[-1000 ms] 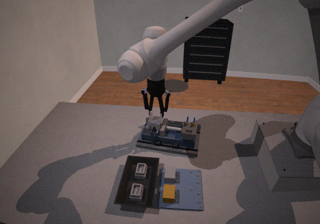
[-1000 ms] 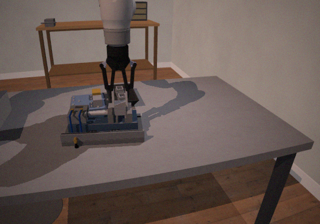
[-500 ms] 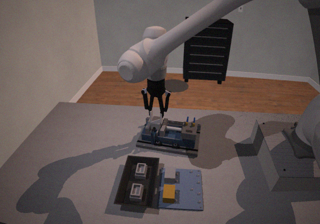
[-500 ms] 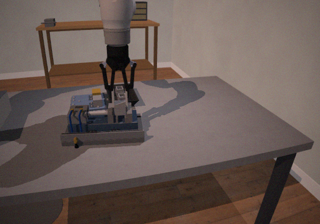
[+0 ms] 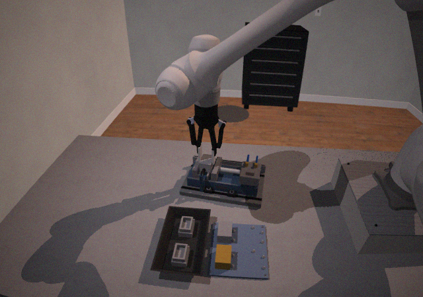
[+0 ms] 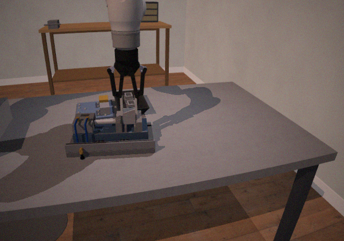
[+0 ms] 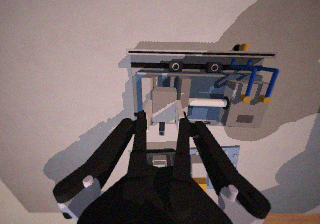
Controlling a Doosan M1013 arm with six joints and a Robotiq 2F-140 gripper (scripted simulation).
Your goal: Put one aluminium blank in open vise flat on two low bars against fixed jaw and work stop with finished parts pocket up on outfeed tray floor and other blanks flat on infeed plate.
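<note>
Now: the blue vise 100 mm below my hand, 70 mm behind it and 10 mm to the left of it. Also, from my hand: brass blank 340 mm to the left, 110 mm below, 90 mm behind; then aluminium blank 250 mm to the left, 110 mm below, 90 mm behind; then infeed plate 290 mm to the left, 140 mm behind, 130 mm below.
</note>
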